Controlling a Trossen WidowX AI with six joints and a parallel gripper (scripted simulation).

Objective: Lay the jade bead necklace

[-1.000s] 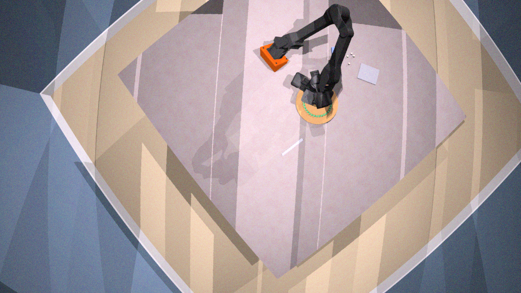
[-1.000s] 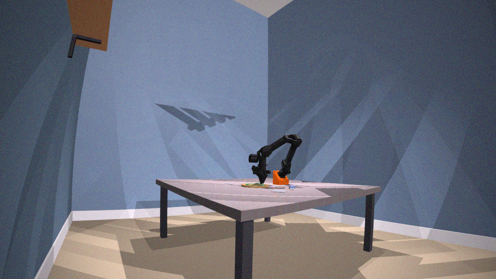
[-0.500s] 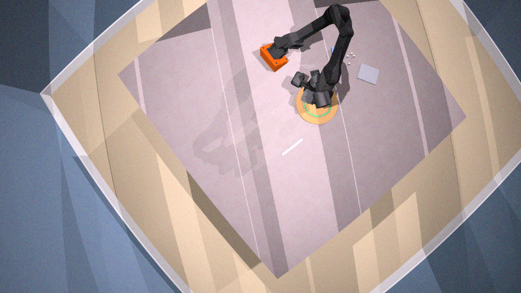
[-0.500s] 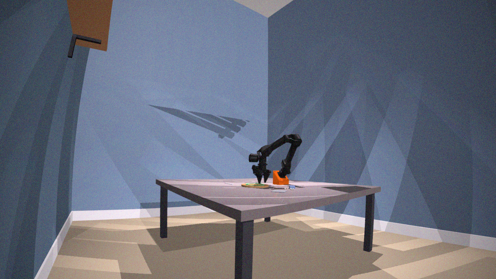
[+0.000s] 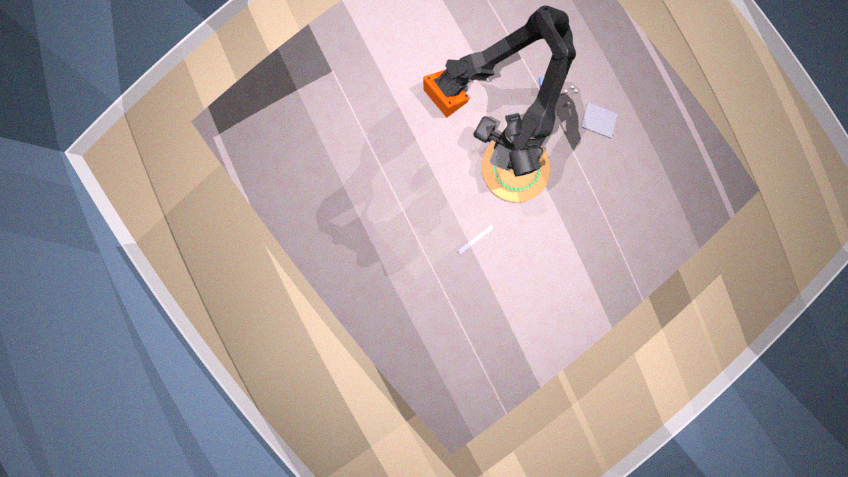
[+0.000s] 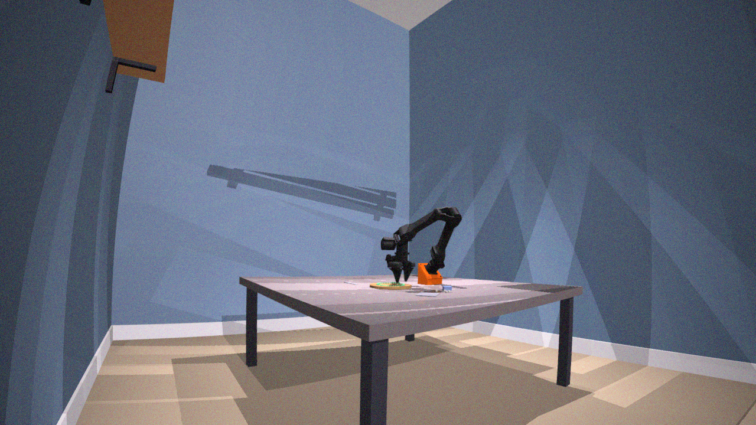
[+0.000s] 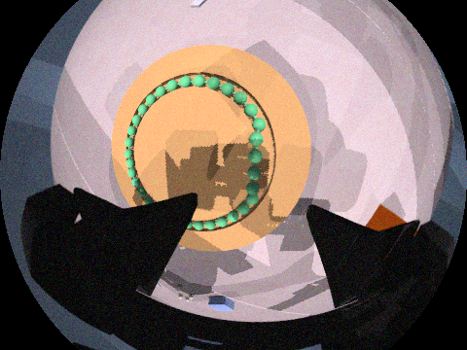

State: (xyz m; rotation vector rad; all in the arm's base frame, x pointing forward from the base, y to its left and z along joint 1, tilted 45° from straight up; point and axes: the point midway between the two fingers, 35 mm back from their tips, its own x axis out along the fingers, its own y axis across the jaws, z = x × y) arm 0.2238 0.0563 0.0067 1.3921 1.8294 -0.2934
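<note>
The round tan bead board lies 7 cm ahead of my gripper tip and 1 cm below it. Round my gripper tip: white strip (21 cm to the right, 17 cm ahead, 2 cm below); pale square sheet (30 cm to the left, 9 cm ahead, 2 cm below); blue cube (23 cm to the left, 9 cm behind, 1 cm below).
</note>
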